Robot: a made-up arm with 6 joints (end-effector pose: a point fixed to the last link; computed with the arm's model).
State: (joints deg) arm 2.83 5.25 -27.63 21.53 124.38 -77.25
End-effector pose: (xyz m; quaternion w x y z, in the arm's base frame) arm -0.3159 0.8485 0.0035 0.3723 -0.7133 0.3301 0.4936
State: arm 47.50 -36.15 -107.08 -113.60 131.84 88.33
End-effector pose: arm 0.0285 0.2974 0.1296 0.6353 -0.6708 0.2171 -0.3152
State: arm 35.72 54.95 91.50 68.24 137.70 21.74
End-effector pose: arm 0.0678 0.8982 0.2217 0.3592 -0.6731 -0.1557 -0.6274
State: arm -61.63 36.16 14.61 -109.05 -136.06 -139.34
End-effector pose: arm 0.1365 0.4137 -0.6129 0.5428 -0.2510 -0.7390 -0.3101
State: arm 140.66 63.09 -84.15 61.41 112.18 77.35
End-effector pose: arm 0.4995 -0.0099 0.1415 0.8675 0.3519 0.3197 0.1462
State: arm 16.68 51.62 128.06 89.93 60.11 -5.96
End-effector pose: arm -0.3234 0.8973 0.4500 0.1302 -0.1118 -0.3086 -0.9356
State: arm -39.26 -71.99 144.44 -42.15 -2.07 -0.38
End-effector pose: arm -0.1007 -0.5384 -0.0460 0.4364 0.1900 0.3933 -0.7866
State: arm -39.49 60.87 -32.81 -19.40 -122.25 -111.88
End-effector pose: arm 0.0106 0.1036 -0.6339 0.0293 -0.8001 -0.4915 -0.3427
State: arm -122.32 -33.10 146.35 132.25 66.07 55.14
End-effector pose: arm 0.8261 0.6727 0.0403 0.6686 -0.2677 0.3812 0.5797
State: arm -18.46 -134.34 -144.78 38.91 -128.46 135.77
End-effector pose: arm -0.0365 -0.0953 -0.4855 0.3936 -0.4802 0.7494 0.2300
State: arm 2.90 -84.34 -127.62 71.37 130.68 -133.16
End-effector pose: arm 0.1136 0.2226 -0.6457 0.0386 0.5314 0.0420 0.8452
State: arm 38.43 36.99 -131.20 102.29 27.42 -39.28
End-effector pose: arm 0.1002 0.5387 0.7298 0.5807 -0.2861 0.1404 -0.7492
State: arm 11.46 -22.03 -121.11 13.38 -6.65 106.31
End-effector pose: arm -0.3425 0.0858 -0.3879 0.3259 0.0182 0.9394 -0.1045
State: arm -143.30 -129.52 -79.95 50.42 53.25 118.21
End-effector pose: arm 0.4868 0.0498 0.1369 0.0441 -0.9649 0.2035 0.1601
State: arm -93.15 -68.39 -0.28 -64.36 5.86 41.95
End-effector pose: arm -0.0795 -0.1622 -0.1909 0.3819 -0.0548 -0.9220 0.0329
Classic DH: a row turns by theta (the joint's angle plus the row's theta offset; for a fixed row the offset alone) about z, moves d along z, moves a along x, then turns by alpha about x. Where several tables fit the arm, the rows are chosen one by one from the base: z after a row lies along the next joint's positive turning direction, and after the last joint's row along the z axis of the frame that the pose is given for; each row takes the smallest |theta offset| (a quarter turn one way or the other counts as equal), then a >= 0, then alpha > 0; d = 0 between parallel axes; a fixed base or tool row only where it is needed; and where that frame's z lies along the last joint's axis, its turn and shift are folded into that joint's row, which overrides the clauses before.
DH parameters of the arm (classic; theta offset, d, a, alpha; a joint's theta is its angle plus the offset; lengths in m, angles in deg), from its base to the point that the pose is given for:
base (fixed): 0 0.0493 0 -90
joint 1: 90 0.0718 0.2329 90
joint 2: 0 -0.2017 0.1151 -90
joint 3: 0 0.195 0.0751 -90
joint 4: 90 -0.1541 0.0187 -90
joint 5: 90 0.3449 0.1143 90
joint 6: 0 0.1304 -0.0873 -90
tool (fixed): 0 0.3763 0 0

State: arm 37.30 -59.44 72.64 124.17 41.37 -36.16
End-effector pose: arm -1.1890 -0.1449 -0.5805 0.5588 0.5738 -0.5219 -0.2934
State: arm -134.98 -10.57 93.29 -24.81 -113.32 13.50
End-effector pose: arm 0.0361 0.0181 0.6253 0.4864 0.3424 -0.0600 -0.8016
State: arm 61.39 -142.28 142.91 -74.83 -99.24 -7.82
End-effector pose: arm 0.0995 0.3943 0.3155 0.2351 0.2502 0.5631 0.7517
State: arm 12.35 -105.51 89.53 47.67 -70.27 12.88
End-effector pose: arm 0.0064 -0.2353 -0.8461 0.0608 0.9789 -0.1069 0.1634
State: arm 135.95 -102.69 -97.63 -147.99 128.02 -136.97
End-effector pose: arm 0.1696 -0.0074 0.2040 0.2326 0.4951 -0.1697 0.8197
